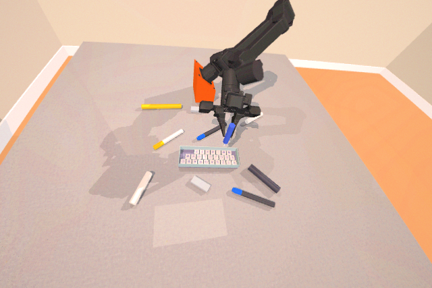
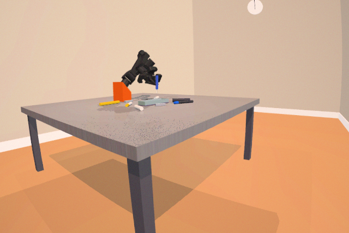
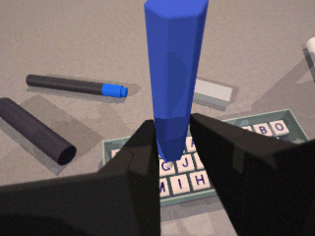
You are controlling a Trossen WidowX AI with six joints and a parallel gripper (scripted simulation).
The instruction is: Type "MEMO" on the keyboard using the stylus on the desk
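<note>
Right now the dark cylinder is 12 cm ahead of my gripper tip, 11 cm to the left of it and 11 cm below it. The rest, counted from my gripper tip: white-and-yellow pen (18 cm to the right, 11 cm below, 10 cm behind); grey eraser (12 cm below, 10 cm to the right, 8 cm ahead); blue stylus (2 cm below).
</note>
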